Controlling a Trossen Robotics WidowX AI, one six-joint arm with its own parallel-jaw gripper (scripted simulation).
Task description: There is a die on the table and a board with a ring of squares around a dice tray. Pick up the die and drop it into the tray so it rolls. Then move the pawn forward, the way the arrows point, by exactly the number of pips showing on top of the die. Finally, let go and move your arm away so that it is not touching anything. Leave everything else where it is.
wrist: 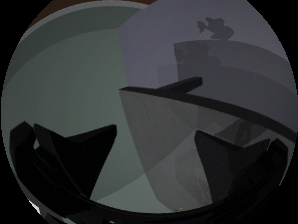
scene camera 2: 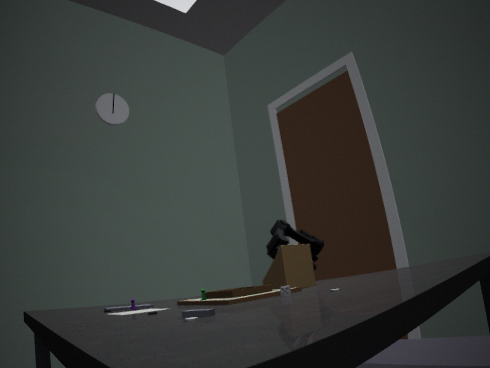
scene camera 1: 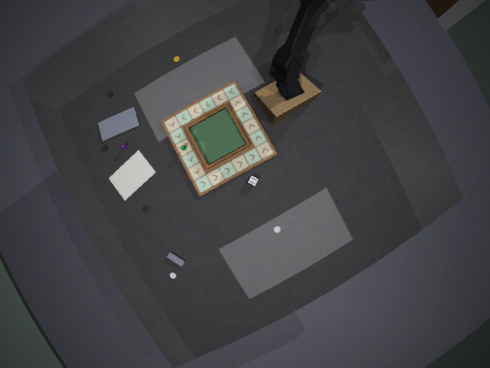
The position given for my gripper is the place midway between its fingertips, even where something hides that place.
Observation:
My gripper (wrist: 156,132) is open, holding nothing. I also see a grey card (scene camera 1: 127,120), a white card (scene camera 1: 132,174) and a green dice tray (scene camera 1: 217,136).
The wrist view misses the grey card, which is hidden by my gripper. The wrist view does not show the white card: it is out of frame.

